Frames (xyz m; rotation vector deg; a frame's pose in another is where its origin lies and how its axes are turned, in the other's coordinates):
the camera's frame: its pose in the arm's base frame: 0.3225 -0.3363 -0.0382 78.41 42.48 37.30
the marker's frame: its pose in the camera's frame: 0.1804 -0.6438 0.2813 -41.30 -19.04 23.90
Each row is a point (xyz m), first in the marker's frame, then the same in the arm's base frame.
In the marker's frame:
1: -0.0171 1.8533 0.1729
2: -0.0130 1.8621 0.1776
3: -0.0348 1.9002 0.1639
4: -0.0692 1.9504 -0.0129
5: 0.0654 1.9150 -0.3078
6: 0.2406 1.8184 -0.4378
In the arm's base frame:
1: -0.5932 -0.0152 0.6446
2: -0.5952 -0.0133 0.6551
3: -0.6399 -0.0060 0.6627
4: -0.7497 0.1136 0.5699
5: -0.7240 0.3990 0.4143
6: -0.5802 0.5740 0.3392

